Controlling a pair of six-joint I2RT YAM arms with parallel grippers.
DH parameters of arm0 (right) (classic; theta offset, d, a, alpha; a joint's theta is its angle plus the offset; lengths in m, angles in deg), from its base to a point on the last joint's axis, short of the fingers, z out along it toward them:
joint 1: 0 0.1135 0.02 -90
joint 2: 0 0 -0.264 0
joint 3: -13.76 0 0.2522 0
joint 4: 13.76 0 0.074 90
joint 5: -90 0 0 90
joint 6: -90 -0.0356 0 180
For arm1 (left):
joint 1: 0 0.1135 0.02 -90
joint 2: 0 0 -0.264 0
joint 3: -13.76 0 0.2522 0
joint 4: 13.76 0 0.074 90
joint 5: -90 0 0 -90
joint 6: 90 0.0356 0 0
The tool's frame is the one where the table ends.
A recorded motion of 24 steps. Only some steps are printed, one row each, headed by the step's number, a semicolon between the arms.
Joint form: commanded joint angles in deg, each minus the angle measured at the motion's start. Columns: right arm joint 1, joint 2, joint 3, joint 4, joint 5, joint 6; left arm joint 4, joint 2, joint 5, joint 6, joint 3, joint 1.
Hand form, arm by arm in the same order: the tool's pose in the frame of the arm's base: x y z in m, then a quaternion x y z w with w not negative. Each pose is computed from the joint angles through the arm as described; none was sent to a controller.
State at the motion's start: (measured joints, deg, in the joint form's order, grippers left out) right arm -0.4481 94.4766 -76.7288 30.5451 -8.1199 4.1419; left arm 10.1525 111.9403 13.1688 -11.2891 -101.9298 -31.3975
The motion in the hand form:
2: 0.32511 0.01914 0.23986 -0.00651 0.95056 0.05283 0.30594; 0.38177 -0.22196 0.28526 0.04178 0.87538 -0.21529 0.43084
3: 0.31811 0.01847 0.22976 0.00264 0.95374 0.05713 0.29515; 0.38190 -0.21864 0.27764 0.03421 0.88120 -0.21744 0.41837
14: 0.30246 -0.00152 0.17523 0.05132 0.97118 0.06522 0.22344; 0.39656 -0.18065 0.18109 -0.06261 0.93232 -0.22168 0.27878
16: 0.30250 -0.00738 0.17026 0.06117 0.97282 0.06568 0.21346; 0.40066 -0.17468 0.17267 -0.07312 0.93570 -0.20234 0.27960
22: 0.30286 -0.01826 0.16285 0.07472 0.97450 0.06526 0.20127; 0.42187 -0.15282 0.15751 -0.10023 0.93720 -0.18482 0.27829
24: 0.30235 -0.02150 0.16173 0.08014 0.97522 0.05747 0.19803; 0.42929 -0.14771 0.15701 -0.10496 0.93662 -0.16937 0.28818
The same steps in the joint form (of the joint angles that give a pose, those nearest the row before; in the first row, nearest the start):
2: 3.35 -5.79 12.99 -1.45 12.41 -7.65; 3.56 -4.79 -12.36 -13.04 13.49 1.16
3: 3.26 -6.49 15.70 -2.24 12.69 -8.70; 3.64 -4.71 -13.07 -14.01 14.64 1.60
14: -0.59 -3.51 23.90 -4.88 14.54 -10.64; 3.74 2.31 -20.29 -22.99 22.56 7.49
16: -1.74 -2.63 23.99 -4.62 14.88 -10.65; 3.73 3.45 -18.54 -22.73 22.57 8.28
22: -3.86 -1.22 24.08 -4.53 15.42 -10.12; 3.73 7.32 -18.18 -22.20 20.02 11.88
24: -4.38 -1.05 24.08 -4.27 14.63 -10.03; 4.00 8.38 -16.52 -21.41 18.53 12.67

